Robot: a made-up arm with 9 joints.
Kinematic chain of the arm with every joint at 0, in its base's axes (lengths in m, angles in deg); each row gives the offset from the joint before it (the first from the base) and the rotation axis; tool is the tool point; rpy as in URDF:
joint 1: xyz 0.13 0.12 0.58 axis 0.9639 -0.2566 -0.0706
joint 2: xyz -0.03 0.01 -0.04 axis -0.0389 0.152 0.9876
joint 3: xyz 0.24 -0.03 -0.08 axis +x
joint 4: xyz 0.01 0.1 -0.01 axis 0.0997 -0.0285 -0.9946
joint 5: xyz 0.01 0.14 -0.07 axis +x
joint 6: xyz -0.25 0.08 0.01 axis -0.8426 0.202 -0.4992
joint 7: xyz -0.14 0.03 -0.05 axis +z
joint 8: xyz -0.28 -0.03 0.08 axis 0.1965 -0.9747 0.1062
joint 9: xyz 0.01 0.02 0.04 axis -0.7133 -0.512 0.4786
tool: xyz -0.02 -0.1 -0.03 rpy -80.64 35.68 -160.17
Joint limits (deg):
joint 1: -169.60..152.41
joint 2: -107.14..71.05
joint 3: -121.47..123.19
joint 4: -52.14..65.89
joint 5: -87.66..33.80
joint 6: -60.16..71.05
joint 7: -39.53..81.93
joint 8: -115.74..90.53
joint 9: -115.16..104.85
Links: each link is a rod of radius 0.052 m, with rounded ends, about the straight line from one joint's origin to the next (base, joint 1, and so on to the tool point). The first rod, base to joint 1, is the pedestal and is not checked.
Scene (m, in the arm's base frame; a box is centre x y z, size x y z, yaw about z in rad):
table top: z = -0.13
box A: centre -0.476 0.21 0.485 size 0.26 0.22 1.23 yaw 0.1
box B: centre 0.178 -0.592 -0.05 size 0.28 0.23 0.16 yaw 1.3
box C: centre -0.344 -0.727 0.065 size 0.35 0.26 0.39 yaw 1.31
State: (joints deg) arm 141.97 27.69 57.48 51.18 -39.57 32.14 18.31 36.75 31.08
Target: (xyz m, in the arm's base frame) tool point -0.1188 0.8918 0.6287
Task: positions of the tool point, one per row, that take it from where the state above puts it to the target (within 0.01 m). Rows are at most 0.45 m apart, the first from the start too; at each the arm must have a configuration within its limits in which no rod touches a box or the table.
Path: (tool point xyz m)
1: -0.3091 -0.4254 0.5318
2: -0.3549 -0.4240 0.6847
3: -0.3709 -0.4062 0.8446
4: -0.3550 -0.3729 1.0042
5: -0.3066 -0.3255 1.1560
6: -0.2267 -0.2661 1.2919
7: -0.3638 0.0591 1.3373
8: -0.4121 0.4389 1.2291
9: -0.3315 0.7540 0.9612
10: -0.1187 0.8918 0.6287

